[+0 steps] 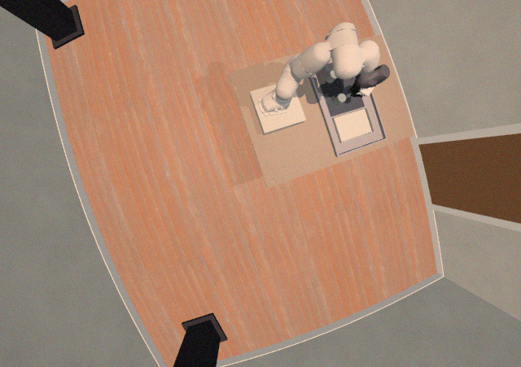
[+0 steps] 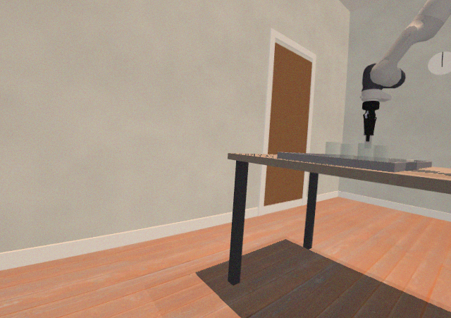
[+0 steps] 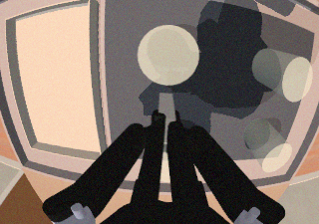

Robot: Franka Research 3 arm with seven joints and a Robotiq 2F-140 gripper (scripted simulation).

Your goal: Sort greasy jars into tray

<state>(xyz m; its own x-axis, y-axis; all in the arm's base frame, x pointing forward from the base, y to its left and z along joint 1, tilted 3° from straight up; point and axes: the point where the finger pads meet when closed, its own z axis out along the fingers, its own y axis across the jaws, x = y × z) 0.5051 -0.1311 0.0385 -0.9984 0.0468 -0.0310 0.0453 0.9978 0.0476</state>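
Now: the grey drying mat 10 mm ahead of my hand, 100 mm to the left of it and 110 mm below it. Round my hand: tray: 220 mm to the right, 100 mm below.
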